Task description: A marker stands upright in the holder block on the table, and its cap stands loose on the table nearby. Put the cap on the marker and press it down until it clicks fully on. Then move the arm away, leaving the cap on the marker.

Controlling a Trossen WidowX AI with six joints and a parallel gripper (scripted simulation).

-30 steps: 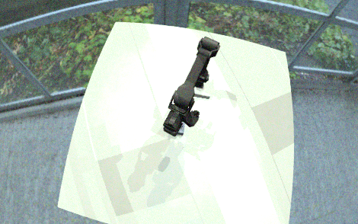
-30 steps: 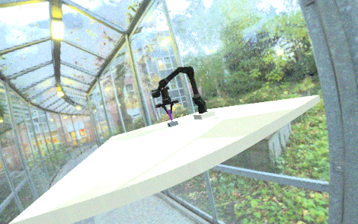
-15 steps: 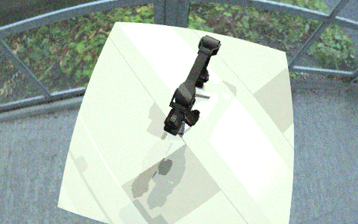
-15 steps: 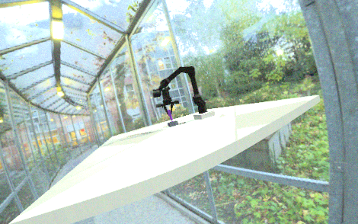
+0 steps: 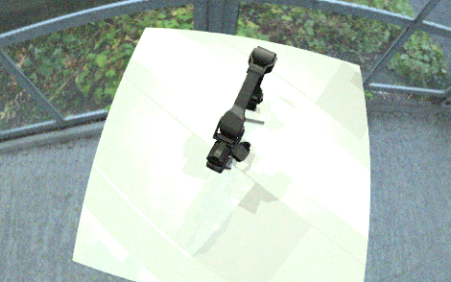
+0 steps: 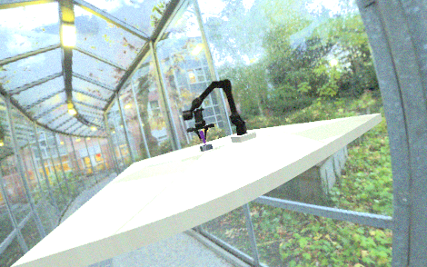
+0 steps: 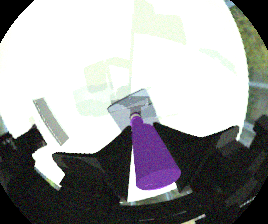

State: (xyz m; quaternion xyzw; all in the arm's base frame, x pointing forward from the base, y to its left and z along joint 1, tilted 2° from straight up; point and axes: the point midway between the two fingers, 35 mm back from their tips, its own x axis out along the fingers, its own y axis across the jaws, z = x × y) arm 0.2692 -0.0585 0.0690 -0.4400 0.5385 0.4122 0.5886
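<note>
My gripper tip is 50 mm above the holder block. From my gripper tip the other things lie so: purple cap: 40 mm above.
</note>
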